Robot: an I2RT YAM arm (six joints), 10 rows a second.
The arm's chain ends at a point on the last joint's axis. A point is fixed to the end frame.
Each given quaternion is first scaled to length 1.
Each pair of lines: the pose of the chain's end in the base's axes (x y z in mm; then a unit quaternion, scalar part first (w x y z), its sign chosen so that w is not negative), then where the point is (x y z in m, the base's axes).
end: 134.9 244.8 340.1 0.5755 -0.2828 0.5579 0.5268
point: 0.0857 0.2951 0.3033
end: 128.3 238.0 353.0 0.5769 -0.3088 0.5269 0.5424
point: 0.0781 0.2860 0.3144
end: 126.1 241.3 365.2 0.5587 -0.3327 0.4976 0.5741
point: 0.0722 0.2851 0.3267
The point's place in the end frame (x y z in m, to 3 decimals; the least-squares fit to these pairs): 0.058 0.050 0.021
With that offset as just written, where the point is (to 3 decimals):
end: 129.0 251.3 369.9 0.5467 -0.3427 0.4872 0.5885
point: 0.073 0.293 0.332
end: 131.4 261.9 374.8 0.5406 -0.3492 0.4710 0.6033
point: 0.074 0.302 0.337
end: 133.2 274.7 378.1 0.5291 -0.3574 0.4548 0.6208
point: 0.074 0.312 0.341
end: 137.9 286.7 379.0 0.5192 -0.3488 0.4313 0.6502
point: 0.076 0.323 0.345
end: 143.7 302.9 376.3 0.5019 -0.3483 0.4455 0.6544
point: 0.080 0.338 0.343
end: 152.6 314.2 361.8 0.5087 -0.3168 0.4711 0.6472
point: 0.090 0.353 0.332
